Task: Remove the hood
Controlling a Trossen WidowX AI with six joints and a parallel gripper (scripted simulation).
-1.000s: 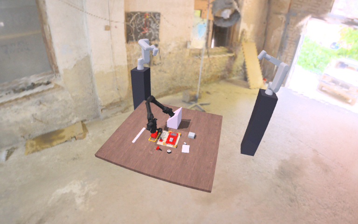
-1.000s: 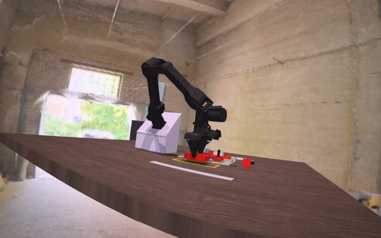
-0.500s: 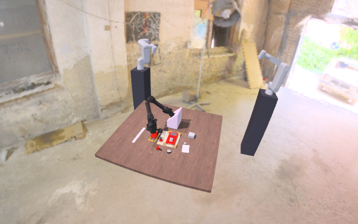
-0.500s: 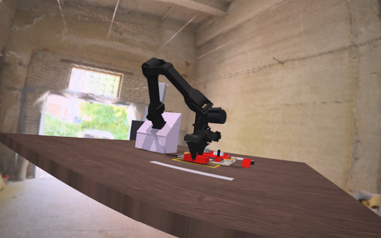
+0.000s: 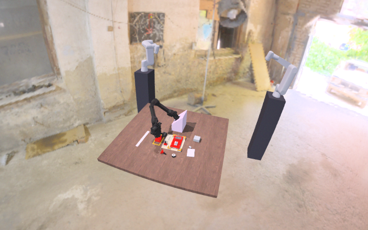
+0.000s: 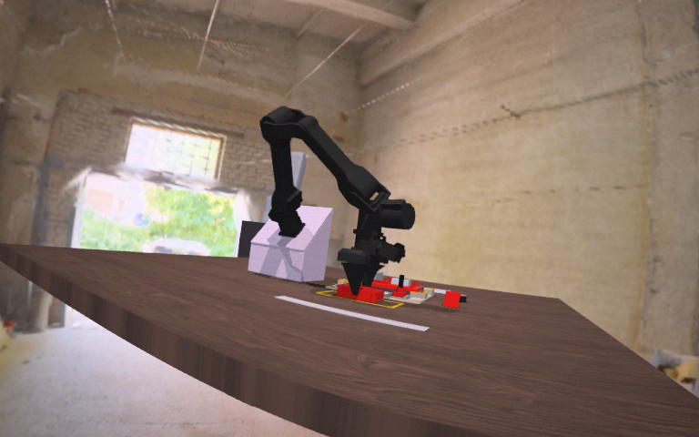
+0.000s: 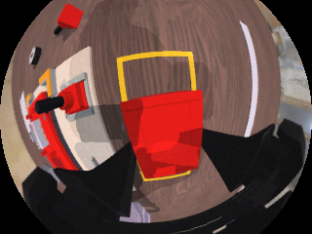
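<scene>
My gripper tip is now 1 cm below the red hood. Round my gripper tip: white flat piece (8 cm ahead, 42 cm to the left, 1 cm below); then white strip (6 cm ahead, 19 cm to the right, 1 cm below); then wheel (19 cm ahead, 25 cm to the left).
</scene>
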